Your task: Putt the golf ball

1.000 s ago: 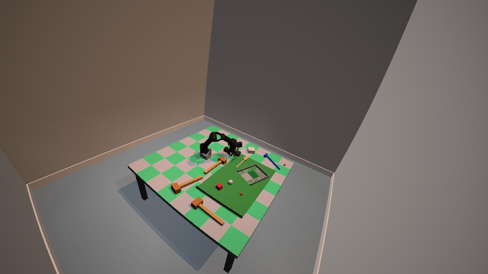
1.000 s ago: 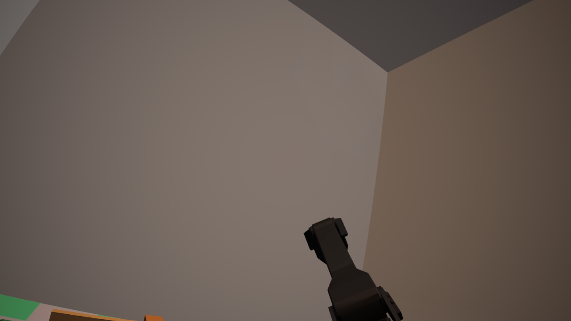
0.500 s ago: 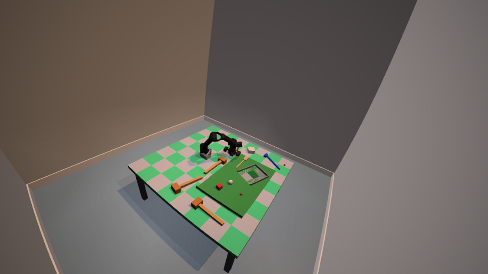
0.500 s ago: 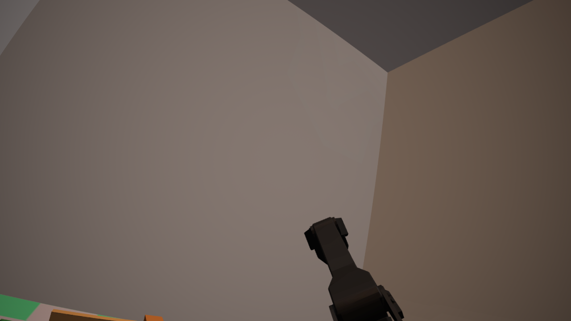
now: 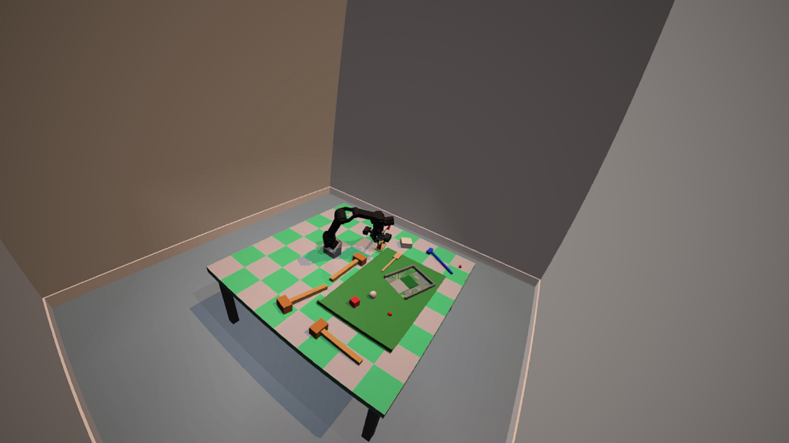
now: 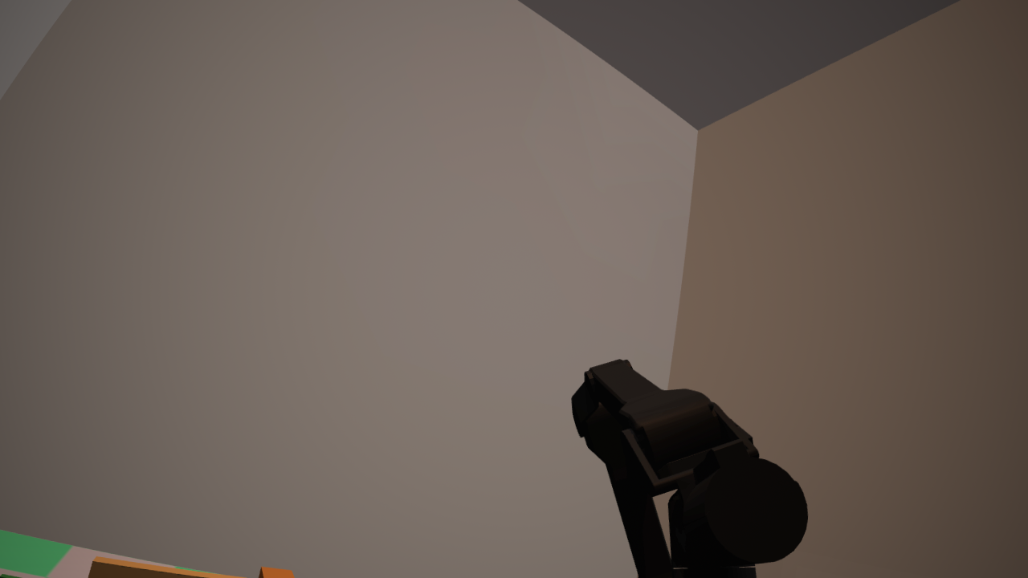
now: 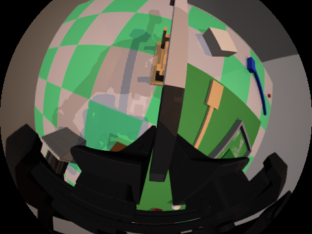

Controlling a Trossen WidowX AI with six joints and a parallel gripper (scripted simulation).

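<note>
Right now the red putter is 11 cm to the left of my gripper tip, 4 cm behind it and 2 cm above it. Round my gripper tip: dark green mat 27 cm ahead, 19 cm to the right, 11 cm below; blue putter 36 cm ahead, 31 cm to the left, 10 cm below; white golf ball 31 cm to the right, 25 cm ahead, 9 cm below.
</note>
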